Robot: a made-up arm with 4 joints.
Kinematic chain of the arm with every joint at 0, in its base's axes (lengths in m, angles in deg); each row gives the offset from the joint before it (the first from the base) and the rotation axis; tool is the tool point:
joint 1: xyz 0 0 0.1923 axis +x
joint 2: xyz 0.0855 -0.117 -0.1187 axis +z
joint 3: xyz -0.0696 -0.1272 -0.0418 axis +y
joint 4: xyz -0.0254 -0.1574 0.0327 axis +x
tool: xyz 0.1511 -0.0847 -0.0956
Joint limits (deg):
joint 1: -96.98..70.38
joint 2: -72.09..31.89
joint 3: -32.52..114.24
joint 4: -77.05..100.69
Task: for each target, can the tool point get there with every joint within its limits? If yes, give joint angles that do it. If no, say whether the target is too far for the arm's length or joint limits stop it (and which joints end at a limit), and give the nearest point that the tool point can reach.
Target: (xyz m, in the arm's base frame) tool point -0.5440 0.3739 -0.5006
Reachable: no: too far | nearest point -0.2626 0.1662 -0.2319 | short by 0.441 m
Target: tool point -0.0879 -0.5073 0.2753
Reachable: yes | joints -46.58 -21.28 50.74 18.30
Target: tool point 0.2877 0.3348 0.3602
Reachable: no: joint limits stop it (at a limit: joint 1, joint 2, joint 4) | nearest point 0.2865 0.0406 0.6500 | short by 0.413 m
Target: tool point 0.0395 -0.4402 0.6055
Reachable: yes | joints -71.10 7.42 102.10 -31.99
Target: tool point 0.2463 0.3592 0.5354
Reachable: no: joint limits stop it (at a limit: joint 1, joint 2, joint 3, joint 4) | nearest point 0.2832 0.0423 0.6518 | short by 0.340 m
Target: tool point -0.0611 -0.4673 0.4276
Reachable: yes | joints -41.55 -29.66 12.40 -58.48
